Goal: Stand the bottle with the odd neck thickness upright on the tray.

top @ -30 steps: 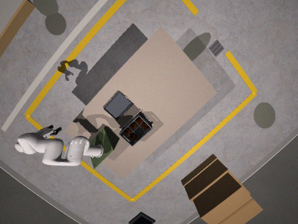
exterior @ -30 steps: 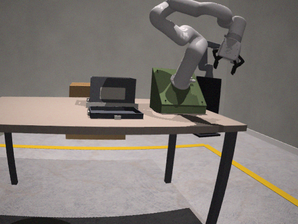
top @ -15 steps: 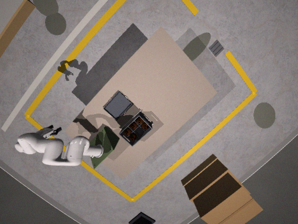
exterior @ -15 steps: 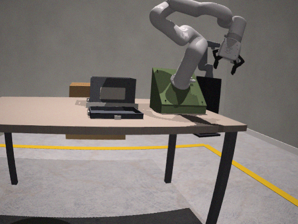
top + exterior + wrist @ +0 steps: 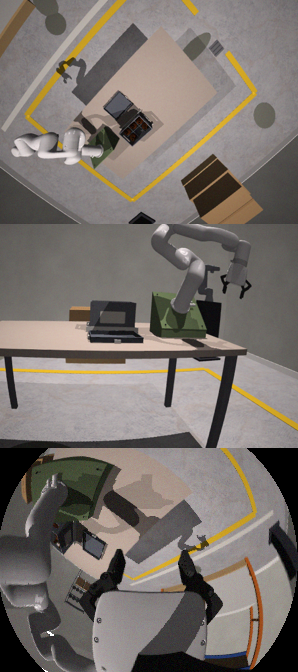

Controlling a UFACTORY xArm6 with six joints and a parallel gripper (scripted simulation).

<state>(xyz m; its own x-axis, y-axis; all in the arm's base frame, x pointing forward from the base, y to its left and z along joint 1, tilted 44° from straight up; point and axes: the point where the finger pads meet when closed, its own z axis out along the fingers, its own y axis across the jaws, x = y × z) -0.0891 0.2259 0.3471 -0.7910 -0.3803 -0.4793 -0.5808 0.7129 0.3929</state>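
My gripper is now 54 cm to the left of the dark crate, 48 cm short of it and 19 cm above it. The rest, counted from my hand: glass bottle: 58 cm to the right, 40 cm ahead, 19 cm below; then flat dark tray: 52 cm ahead, 26 cm below, 25 cm to the right.
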